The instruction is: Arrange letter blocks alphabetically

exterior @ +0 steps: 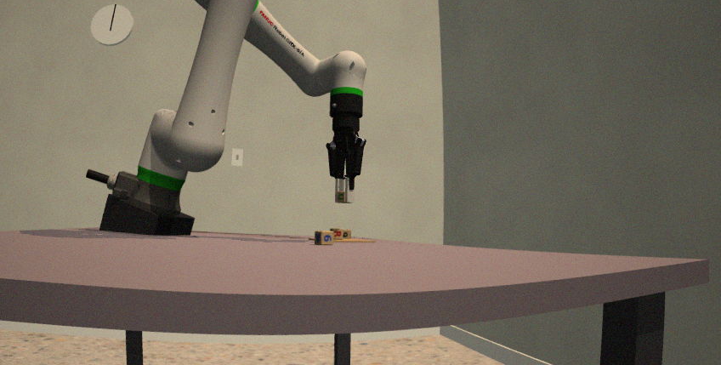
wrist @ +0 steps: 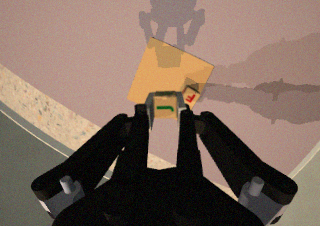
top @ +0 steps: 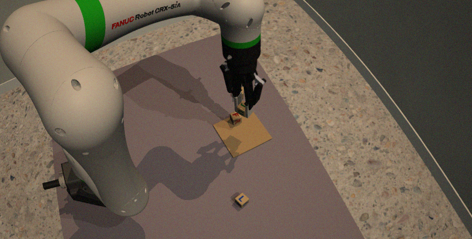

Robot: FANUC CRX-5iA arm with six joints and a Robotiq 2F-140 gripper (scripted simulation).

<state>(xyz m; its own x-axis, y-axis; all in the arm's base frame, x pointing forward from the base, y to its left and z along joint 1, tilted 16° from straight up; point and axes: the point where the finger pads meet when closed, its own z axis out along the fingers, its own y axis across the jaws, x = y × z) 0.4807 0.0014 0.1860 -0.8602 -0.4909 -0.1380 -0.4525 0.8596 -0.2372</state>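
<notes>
Right now my hand is 1 cm past the tan mat and 14 cm above it. Round my hand: block marked 9: 5 cm ahead, 14 cm to the left, 12 cm below; then green-lettered block: 2 cm below; then red-lettered block: 1 cm behind, 5 cm to the left, 12 cm below.
</notes>
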